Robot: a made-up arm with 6 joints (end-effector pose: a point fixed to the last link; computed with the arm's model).
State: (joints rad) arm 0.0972 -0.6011 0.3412 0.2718 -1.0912 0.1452
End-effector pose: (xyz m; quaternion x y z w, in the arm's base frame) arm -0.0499 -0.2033 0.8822 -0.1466 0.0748 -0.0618 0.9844
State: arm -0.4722 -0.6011 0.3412 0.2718 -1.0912 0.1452
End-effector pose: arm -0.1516 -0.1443 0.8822 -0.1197 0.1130 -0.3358 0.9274
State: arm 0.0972 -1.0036 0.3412 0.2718 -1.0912 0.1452
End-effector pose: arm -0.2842 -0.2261 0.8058 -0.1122 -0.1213 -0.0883 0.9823
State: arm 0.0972 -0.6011 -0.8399 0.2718 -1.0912 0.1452
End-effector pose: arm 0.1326 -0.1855 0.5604 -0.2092 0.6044 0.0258 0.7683
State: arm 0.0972 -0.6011 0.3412 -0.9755 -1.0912 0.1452
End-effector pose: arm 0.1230 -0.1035 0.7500 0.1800 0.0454 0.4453 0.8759
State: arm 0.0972 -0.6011 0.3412 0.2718 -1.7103 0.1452
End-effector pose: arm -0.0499 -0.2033 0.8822 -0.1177 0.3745 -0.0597 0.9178
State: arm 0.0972 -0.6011 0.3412 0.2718 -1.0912 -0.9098
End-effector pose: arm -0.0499 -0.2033 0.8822 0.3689 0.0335 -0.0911 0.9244
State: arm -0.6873 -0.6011 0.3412 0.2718 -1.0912 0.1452
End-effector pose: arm -0.1789 -0.1086 0.8822 -0.1068 0.1252 -0.4334 0.8860
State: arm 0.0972 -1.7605 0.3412 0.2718 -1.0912 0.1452
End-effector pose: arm -0.5697 -0.2540 0.4494 -0.0366 -0.4708 -0.1276 0.8722
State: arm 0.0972 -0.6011 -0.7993 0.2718 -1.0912 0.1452
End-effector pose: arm 0.1333 -0.1854 0.5739 -0.2082 0.5887 0.0228 0.7808
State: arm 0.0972 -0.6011 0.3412 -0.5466 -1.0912 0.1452
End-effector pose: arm 0.0780 -0.1684 0.7872 0.0692 0.0582 0.2809 0.9555
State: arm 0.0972 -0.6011 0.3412 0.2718 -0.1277 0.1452
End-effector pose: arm -0.0499 -0.2033 0.8822 -0.1632 -0.3948 -0.0536 0.9025
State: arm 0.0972 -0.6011 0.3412 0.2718 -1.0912 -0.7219
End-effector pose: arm -0.0499 -0.2033 0.8822 0.2805 0.0419 -0.0875 0.9549
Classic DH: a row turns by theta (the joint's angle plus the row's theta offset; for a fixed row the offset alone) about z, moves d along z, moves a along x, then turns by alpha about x. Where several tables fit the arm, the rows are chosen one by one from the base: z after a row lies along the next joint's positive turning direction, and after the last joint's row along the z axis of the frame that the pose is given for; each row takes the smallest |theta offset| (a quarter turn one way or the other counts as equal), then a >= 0, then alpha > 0; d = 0 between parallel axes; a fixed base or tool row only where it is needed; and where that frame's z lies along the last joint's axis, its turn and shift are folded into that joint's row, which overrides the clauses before.
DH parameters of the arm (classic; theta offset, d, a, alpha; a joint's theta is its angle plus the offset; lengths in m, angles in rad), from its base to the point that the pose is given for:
joint 1: 0 0.267 0 -1.5708
joint 2: -1.5708 0 0.385 3.1416
joint 3: 0 0 0 -1.5708
joint 4: 0 -0.328 0 1.5708
joint 5: 0 0.205 0 -1.5708
joint 6: 1.5708 0 0 1.5708
tool (fixed): -1.5708 0 0 0

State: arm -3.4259 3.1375 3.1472 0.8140 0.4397 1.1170
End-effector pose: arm -0.2755 0.2271 0.0342 0.1024 -0.8252 0.5434 0.1150
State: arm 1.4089 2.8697 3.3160 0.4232 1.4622 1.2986
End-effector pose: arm 0.2430 0.3281 0.1137 0.0796 -0.8472 -0.0858 0.5182
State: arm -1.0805 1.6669 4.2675 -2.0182 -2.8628 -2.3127
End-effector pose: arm 0.1711 -0.1322 0.5574 0.3197 0.2010 -0.4130 0.8288
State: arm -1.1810 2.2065 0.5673 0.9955 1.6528 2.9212
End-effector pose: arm 0.0712 -0.4669 -0.3006 -0.9860 0.0904 -0.0351 0.1357
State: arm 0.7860 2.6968 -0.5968 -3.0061 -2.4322 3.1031
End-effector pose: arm -0.2528 0.0343 -0.0035 -0.0834 0.4167 0.3564 0.8321
